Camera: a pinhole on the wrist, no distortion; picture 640 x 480 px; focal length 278.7 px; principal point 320.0 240.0 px. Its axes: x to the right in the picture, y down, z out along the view. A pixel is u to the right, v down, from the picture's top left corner.
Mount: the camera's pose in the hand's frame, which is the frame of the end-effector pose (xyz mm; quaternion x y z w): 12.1 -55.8 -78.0 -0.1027 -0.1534 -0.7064 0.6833
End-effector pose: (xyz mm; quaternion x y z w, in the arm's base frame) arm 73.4 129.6 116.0 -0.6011 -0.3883 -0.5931 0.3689
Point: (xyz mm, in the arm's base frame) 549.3 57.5 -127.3
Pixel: 54 67
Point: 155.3 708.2 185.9
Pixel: 489 304
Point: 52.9 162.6 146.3
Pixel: 353 314
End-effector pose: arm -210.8 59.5 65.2 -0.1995 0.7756 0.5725 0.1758
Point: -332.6 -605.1 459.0
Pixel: behind the camera
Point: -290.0 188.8 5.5
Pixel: 316 347
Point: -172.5 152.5 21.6
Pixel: 385 209
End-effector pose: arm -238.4 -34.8 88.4 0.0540 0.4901 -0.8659 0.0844
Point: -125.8 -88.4 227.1
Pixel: 448 51
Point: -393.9 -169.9 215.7
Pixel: 441 422
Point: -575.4 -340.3 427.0
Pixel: 524 461
